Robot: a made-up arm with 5 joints. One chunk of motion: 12 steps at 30 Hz.
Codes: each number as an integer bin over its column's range. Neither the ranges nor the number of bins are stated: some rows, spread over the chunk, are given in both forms.
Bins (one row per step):
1: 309 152 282 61 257
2: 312 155 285 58 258
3: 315 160 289 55 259
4: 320 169 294 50 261
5: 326 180 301 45 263
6: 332 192 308 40 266
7: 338 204 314 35 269
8: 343 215 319 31 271
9: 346 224 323 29 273
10: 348 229 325 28 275
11: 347 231 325 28 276
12: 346 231 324 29 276
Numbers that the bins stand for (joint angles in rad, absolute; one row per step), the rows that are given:
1: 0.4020 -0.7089 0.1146 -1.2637 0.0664
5: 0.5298 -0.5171 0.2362 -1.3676 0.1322
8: 0.6575 -0.2774 0.3514 -1.4586 0.2199
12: 0.6801 -0.1678 0.3833 -1.4716 0.2747
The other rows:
2: 0.4246 -0.6884 0.1338 -1.2832 0.0774
3: 0.4471 -0.6541 0.1594 -1.3027 0.0884
4: 0.4847 -0.5925 0.1914 -1.3351 0.1103
6: 0.5749 -0.4349 0.2810 -1.4001 0.1651
7: 0.6200 -0.3527 0.3194 -1.4326 0.1979
9: 0.6801 -0.2158 0.3769 -1.4716 0.2418
10: 0.6951 -0.1815 0.3897 -1.4781 0.2637
11: 0.6876 -0.1678 0.3897 -1.4781 0.2747

